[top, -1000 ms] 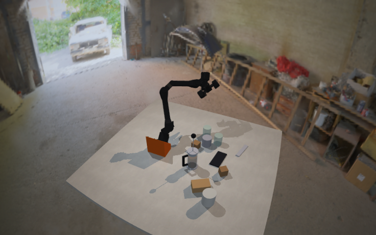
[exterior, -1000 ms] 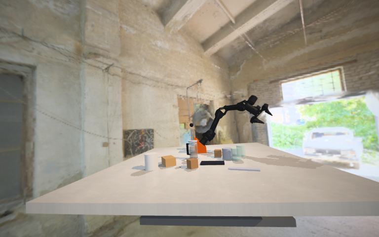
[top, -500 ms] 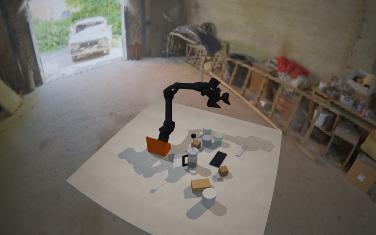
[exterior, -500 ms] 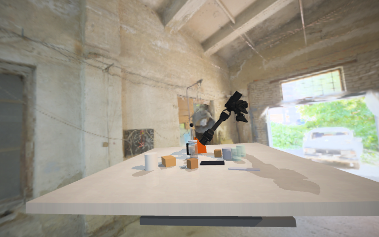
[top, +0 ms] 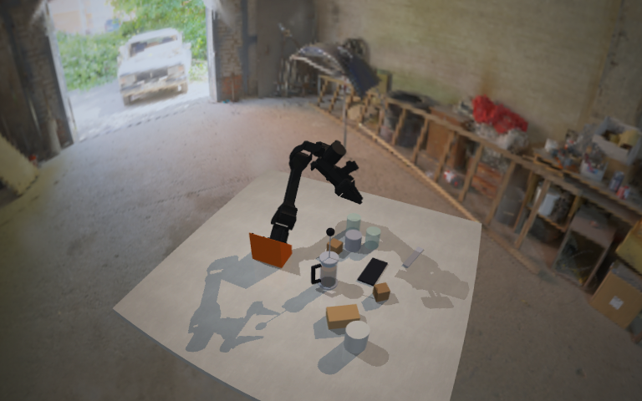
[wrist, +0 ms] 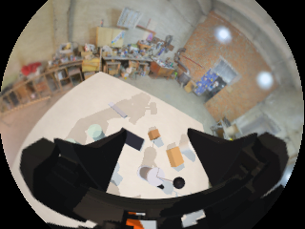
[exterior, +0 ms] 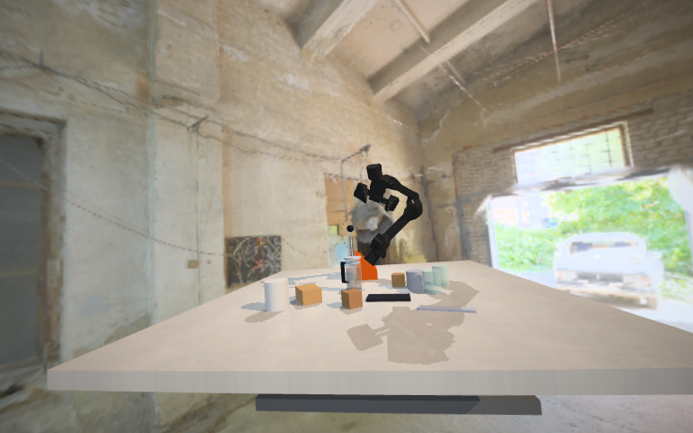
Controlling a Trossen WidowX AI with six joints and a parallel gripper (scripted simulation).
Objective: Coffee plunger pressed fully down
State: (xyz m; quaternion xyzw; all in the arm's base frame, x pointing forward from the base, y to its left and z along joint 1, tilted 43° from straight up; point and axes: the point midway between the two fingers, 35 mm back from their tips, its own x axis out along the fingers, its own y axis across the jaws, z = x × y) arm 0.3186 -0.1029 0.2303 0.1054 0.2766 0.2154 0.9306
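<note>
My gripper tip is now 210 mm above the glass coffee press, 130 mm to the left of it and 70 mm past it. From my gripper tip the other things lie so: white cylinder: 350 mm to the right, 290 mm below, 170 mm ahead; then black slab: 330 mm below, 80 mm ahead, 20 mm to the left.
</note>
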